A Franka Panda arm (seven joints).
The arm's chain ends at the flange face. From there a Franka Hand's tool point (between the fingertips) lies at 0.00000 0.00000 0.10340 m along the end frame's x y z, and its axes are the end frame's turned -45 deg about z.
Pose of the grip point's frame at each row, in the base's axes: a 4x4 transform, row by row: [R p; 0 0 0 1], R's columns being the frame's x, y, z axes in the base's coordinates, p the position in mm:
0.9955 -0.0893 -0.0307 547.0; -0.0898 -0.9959 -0.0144 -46.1; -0.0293 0.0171 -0.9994 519.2; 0 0 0 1
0.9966 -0.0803 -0.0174 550.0; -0.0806 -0.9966 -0.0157 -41.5; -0.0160 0.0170 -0.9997 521.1; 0 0 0 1
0.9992 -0.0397 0.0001 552.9; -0.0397 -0.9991 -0.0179 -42.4; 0.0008 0.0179 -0.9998 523.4; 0 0 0 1
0.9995 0.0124 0.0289 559.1; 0.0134 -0.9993 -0.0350 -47.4; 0.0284 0.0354 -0.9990 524.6; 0 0 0 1
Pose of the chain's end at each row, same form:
0.6408 -0.7671 -0.0307 550.2; -0.7677 -0.6407 -0.0144 -44.6; -0.0086 0.0328 -0.9994 622.5; 0 0 0 1
0.6479 -0.7615 -0.0174 551.8; -0.7617 -0.6477 -0.0157 -39.9; 0.0007 0.0233 -0.9997 624.5; 0 0 0 1
0.6785 -0.7346 0.0001 552.9; -0.7345 -0.6784 -0.0179 -40.5; 0.0132 0.0121 -0.9998 626.8; 0 0 0 1
0.7155 -0.6980 0.0289 556.1; -0.6971 -0.7161 -0.0350 -43.8; 0.0451 0.0049 -0.9990 627.9; 0 0 0 1

